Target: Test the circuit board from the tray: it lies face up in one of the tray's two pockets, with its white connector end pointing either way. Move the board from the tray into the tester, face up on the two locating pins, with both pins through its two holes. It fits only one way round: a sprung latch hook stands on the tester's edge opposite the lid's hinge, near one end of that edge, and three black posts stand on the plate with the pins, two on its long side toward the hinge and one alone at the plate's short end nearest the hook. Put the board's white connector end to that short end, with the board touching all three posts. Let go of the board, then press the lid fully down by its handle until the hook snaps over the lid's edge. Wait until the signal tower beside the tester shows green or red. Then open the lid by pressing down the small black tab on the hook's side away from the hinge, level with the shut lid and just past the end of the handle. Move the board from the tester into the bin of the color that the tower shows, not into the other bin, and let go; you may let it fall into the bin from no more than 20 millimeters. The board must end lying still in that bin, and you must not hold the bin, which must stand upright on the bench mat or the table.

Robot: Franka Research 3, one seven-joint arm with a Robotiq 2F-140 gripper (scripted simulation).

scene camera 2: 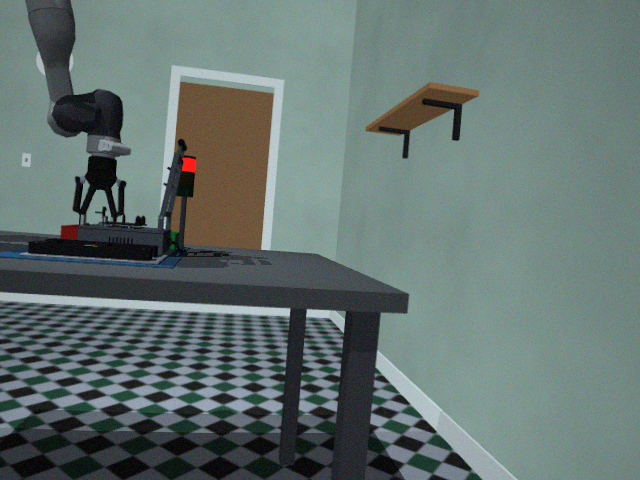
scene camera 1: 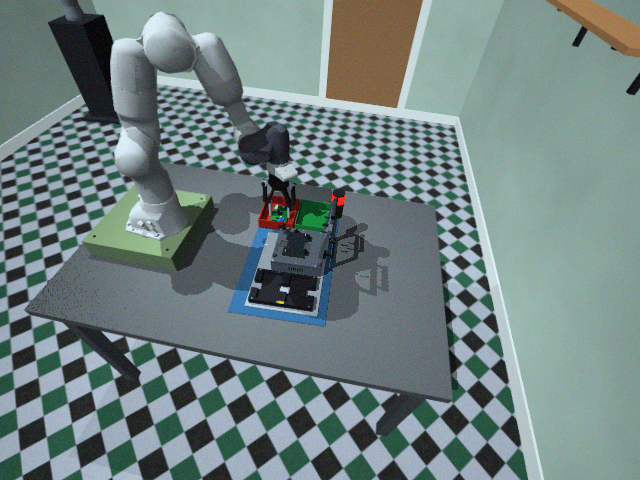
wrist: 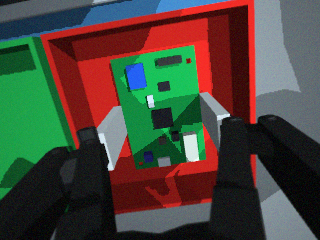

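Observation:
There's a green circuit board point(wrist: 159, 94) here, plus a red bin point(wrist: 79, 58), and I can see a green bin point(scene camera 1: 311, 215) too. As for me, you'd find my gripper point(scene camera 2: 96, 239) in the scene, and the wrist view has my gripper point(wrist: 162, 113) as well.

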